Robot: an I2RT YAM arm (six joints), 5 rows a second.
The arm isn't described. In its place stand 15 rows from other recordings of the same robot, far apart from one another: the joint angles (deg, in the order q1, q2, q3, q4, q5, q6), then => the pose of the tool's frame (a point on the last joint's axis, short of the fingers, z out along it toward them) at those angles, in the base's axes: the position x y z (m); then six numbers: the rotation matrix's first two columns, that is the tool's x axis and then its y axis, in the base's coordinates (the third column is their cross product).
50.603, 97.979, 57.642, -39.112, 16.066, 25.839 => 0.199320, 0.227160, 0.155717, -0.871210, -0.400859, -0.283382, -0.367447, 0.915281, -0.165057
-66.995, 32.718, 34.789, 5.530, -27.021, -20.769 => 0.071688, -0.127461, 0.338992, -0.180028, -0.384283, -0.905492, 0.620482, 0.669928, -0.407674
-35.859, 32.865, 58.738, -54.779, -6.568, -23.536 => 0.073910, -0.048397, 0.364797, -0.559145, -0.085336, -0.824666, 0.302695, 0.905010, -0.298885
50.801, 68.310, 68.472, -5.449, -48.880, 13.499 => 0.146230, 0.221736, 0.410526, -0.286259, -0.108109, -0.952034, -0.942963, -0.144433, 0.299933
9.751, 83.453, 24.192, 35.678, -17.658, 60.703 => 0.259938, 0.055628, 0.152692, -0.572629, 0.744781, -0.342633, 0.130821, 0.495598, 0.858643
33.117, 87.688, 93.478, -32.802, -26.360, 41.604 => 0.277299, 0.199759, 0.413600, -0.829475, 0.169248, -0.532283, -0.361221, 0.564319, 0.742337
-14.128, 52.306, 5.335, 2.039, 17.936, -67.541 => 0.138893, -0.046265, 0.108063, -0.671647, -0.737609, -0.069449, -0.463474, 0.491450, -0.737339
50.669, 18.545, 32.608, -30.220, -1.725, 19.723 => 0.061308, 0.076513, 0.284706, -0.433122, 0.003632, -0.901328, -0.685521, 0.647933, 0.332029
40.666, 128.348, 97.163, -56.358, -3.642, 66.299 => 0.324050, 0.281375, 0.135586, -0.901990, 0.429818, 0.040879, 0.431665, 0.899706, 0.064764
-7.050, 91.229, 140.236, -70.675, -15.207, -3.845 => 0.241101, -0.020408, 0.561714, -0.357330, -0.021011, -0.933742, -0.147786, 0.988424, 0.034314
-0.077, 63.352, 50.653, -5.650, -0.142, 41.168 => 0.257816, -0.000258, 0.319631, -0.237643, 0.658587, -0.713995, 0.206467, 0.752504, 0.625388
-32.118, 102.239, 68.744, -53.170, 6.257, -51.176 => 0.268755, -0.173288, 0.177128, -0.946005, -0.320533, 0.048295, -0.324027, 0.939211, -0.113534
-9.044, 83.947, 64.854, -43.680, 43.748, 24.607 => 0.281470, -0.069729, 0.263921, -0.621019, 0.403432, -0.671995, 0.752956, 0.545203, -0.368526
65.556, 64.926, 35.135, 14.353, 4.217, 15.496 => 0.108359, 0.232064, 0.253819, -0.340877, -0.106029, -0.934109, -0.817204, 0.524609, 0.238668
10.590, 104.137, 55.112, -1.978, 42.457, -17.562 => 0.351922, 0.041350, 0.145953, -0.813414, -0.378554, -0.441651, 0.038310, 0.722748, -0.690049
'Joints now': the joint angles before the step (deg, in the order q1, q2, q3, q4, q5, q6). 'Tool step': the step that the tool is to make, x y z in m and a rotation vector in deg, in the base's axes. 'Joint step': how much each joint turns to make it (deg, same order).
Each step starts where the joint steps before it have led.
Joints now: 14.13 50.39 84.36 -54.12 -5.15 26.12
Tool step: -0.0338 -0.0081 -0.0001 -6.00 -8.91 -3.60
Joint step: 4.14 -7.56 -3.61 2.94 9.78 -5.67
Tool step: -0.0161 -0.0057 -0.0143 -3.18 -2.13 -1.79
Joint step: 1.84 -5.21 -4.65 0.74 4.35 -2.84
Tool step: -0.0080 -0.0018 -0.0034 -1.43 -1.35 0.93
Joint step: 1.40 -2.05 -1.21 0.19 0.82 -1.71
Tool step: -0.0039 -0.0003 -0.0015 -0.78 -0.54 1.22
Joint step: 1.17 -0.90 -0.44 -0.08 0.12 -0.93
